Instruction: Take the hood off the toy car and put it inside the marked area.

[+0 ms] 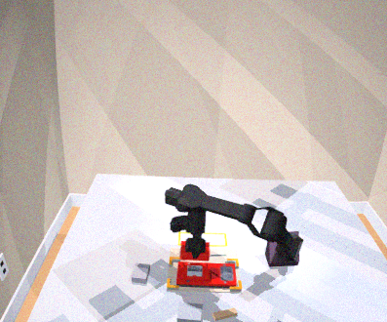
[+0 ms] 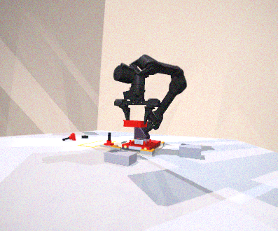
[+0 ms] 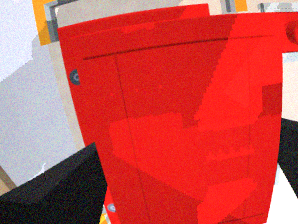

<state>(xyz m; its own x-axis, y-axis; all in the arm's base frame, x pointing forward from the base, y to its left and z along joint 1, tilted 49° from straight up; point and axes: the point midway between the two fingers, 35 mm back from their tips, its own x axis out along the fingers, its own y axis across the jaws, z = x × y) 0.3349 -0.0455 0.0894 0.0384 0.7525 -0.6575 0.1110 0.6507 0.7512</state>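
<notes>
The black peg lies 2 cm ahead of my gripper tip, 10 cm to the right of it and 7 cm below it. Also, from my gripper tip: tan block: 8 cm behind, 21 cm to the left, 9 cm below; then black wheel: 18 cm behind, 37 cm to the right, 9 cm below; then hood: right at my gripper tip.
</notes>
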